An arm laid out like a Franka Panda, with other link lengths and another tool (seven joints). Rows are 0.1 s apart.
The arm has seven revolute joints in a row. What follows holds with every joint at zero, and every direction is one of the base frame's.
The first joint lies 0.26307 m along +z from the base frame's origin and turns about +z.
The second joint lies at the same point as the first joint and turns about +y.
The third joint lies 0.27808 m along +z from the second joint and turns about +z.
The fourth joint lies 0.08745 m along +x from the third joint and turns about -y.
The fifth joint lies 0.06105 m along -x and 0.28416 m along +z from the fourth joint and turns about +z.
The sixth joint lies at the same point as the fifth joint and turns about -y.
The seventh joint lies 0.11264 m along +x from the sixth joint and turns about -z.
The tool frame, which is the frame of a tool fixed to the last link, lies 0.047 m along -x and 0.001 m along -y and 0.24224 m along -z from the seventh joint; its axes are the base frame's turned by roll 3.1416, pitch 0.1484 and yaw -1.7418 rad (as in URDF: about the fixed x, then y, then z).
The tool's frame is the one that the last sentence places.
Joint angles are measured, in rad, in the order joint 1, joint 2, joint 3, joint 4, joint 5, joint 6, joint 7. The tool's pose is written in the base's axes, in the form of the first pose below.
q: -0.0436, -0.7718, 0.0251, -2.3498, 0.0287, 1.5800, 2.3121
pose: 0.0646 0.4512 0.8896 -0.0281 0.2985 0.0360 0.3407
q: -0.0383, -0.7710, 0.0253, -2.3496, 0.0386, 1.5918, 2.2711
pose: 0.0685 0.4310 0.8995 -0.0198 0.2998 0.0412 0.3427
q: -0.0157, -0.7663, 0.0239, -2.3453, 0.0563, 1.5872, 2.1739
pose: 0.0649 0.3774 0.9237 -0.0081 0.2952 0.0545 0.3433
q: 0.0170, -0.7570, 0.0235, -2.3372, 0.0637, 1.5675, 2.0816
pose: 0.0560 0.3189 0.9461 -0.0036 0.2869 0.0679 0.3419
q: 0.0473, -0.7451, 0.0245, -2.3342, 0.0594, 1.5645, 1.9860
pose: 0.0531 0.2582 0.9646 -0.0028 0.2812 0.0776 0.3392
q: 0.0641, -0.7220, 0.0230, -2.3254, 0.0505, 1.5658, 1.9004
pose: 0.0494 0.2088 0.9767 -0.0040 0.2800 0.0811 0.3361
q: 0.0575, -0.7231, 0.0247, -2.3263, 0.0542, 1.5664, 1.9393
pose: 0.0488 0.2304 0.9719 -0.0047 0.2820 0.0801 0.3362
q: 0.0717, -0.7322, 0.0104, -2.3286, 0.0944, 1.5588, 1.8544
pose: 0.0432 0.1889 0.9808 0.0233 0.2742 0.0908 0.3402
